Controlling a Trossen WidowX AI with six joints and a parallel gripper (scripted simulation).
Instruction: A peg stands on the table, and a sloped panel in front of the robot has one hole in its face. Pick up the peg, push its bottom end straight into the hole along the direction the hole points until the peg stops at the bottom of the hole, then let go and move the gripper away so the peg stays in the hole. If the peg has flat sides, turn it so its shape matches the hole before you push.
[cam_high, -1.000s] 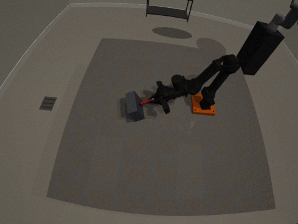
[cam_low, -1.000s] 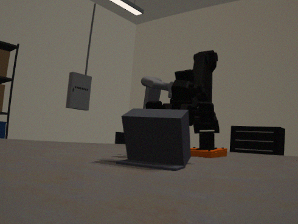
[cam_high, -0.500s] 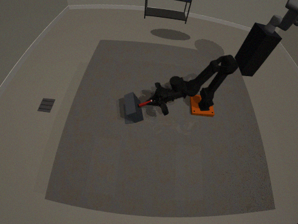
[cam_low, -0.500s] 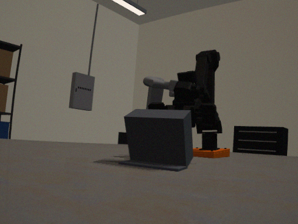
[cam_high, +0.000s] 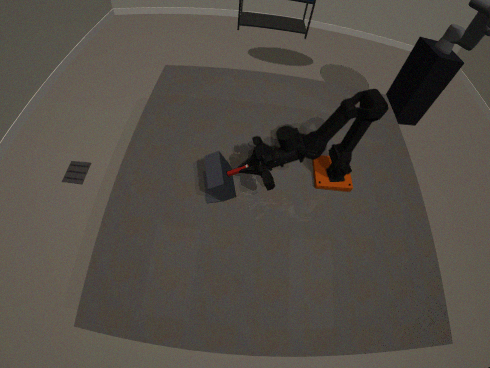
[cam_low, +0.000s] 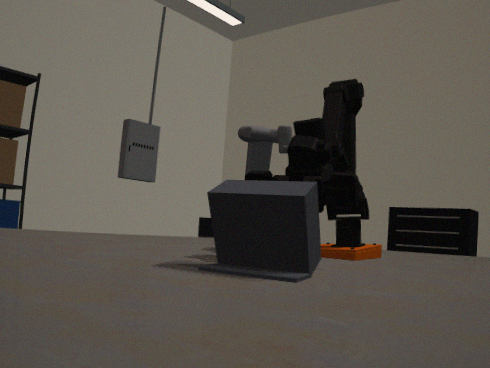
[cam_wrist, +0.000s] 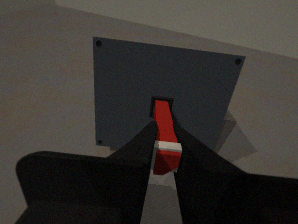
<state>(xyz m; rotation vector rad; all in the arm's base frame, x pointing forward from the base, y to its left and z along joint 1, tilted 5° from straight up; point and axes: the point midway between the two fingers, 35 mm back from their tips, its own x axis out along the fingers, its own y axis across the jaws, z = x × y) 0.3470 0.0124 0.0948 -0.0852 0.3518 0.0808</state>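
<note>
Now: the sloped panel 6 cm ahead of my gripper tip, 3 cm below it and 1 cm to the left of it. From my gripper tip the other things lie so: red peg (1 cm behind).
</note>
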